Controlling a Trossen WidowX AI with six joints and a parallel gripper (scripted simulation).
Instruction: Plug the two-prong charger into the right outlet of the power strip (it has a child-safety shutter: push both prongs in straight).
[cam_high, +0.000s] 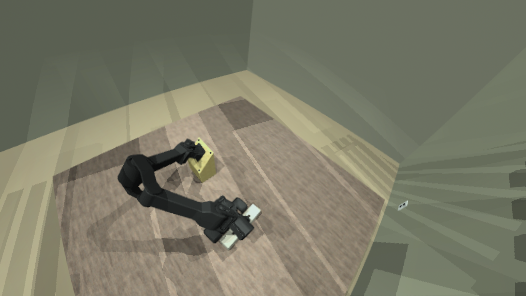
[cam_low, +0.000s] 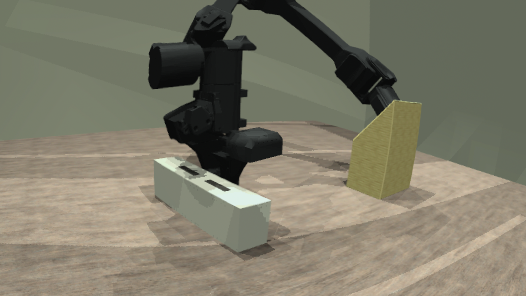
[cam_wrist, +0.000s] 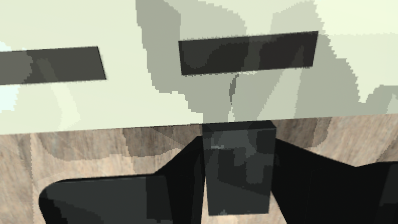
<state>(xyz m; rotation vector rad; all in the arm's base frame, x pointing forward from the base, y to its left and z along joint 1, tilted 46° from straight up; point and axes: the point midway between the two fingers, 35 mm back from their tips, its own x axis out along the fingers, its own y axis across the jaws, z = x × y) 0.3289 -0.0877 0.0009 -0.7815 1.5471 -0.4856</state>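
The two-prong charger lies 20 mm ahead of my gripper tip and 10 mm above it.
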